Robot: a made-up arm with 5 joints.
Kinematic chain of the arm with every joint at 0, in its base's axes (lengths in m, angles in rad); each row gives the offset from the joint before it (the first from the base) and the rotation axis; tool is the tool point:
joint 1: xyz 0 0 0.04 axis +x
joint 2: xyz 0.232 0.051 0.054 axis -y
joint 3: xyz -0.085 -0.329 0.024 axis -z
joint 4: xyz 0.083 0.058 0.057 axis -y
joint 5: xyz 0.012 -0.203 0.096 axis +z
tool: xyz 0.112 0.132 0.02
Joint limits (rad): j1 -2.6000..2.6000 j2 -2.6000..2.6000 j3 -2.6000..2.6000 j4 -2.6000..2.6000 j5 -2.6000..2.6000
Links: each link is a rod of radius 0.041 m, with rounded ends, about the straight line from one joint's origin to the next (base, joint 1, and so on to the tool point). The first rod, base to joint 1, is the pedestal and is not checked.
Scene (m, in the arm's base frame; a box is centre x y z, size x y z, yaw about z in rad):
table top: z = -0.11
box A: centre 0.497 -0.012 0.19 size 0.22 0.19 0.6 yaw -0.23
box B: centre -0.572 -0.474 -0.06 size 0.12 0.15 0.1 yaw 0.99
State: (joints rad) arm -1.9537 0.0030 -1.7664 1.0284 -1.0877
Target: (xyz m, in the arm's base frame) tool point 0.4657 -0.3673 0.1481
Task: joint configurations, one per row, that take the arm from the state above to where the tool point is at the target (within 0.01 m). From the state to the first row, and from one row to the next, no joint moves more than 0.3 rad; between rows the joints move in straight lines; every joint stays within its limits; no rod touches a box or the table.
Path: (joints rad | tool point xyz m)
1: -1.8646 0.0370 -1.5674 1.0976 -1.3398 | 0.3605 0.3908 0.1551
2: -1.7754 0.0710 -1.3685 1.1668 -1.5918 | 0.3892 0.3766 0.2670
3: -1.6863 0.1050 -1.1695 1.2361 -1.8439 | 0.3919 0.3361 0.3858
4: -1.5971 0.1390 -0.9705 1.3053 -2.0959 | 0.3689 0.2660 0.4939
5: -1.5080 0.1730 -0.7716 1.3745 -2.3480 | 0.3259 0.1698 0.5749
6: -1.4188 0.2070 -0.5726 1.4437 -2.6000 | 0.2718 0.0573 0.6173
7: -1.1994 0.0404 -0.6978 1.6081 -2.3694 | 0.3211 -0.0497 0.6036
8: -0.9800 -0.1263 -0.8230 1.7724 -2.1388 | 0.3593 -0.1586 0.5607
9: -0.7605 -0.2929 -0.9482 1.9367 -1.9082 | 0.3838 -0.2607 0.4902
10: -0.5411 -0.4596 -1.0734 2.1010 -1.6776 | 0.3933 -0.3471 0.3950
11: -0.5205 -0.7234 -1.1631 1.9209 -1.7541 | 0.4431 -0.3539 0.3290
12: -0.4998 -0.9873 -1.2528 1.7407 -1.8306 | 0.4692 -0.3624 0.2429
13: -0.4792 -1.2512 -1.3424 1.5605 -1.9071 | 0.4657 -0.3673 0.1481

